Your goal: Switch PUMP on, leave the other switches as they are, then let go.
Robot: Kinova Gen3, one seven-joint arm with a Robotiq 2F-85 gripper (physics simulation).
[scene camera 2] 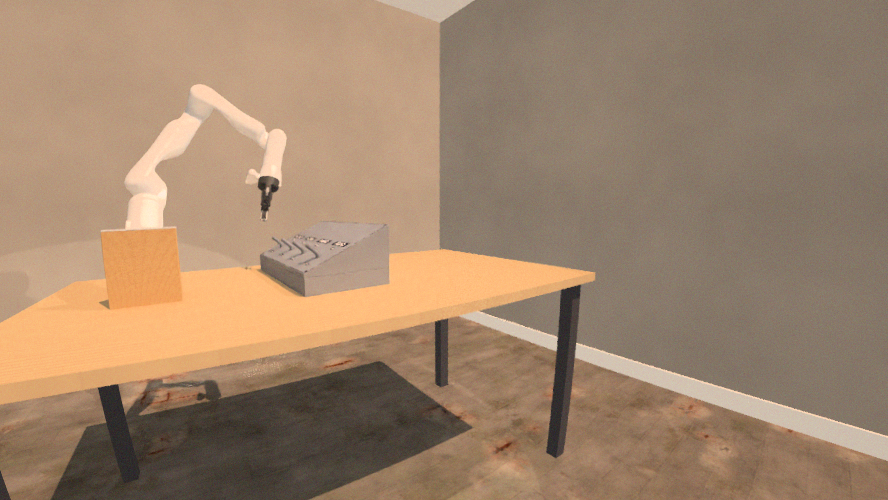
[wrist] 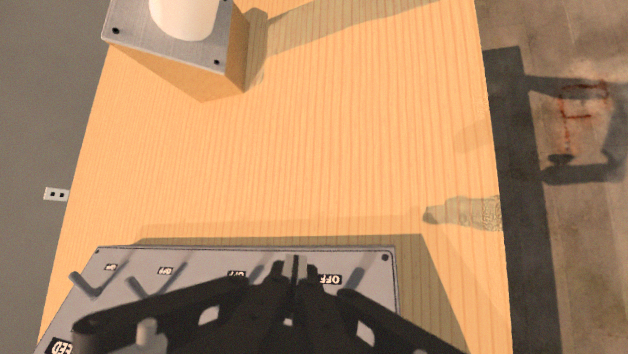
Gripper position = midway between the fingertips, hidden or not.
Note:
I see my gripper [wrist: 294,268] and a grey switch console [scene camera 2: 351,256].
The grey switch console also shows in the wrist view [wrist: 371,270].

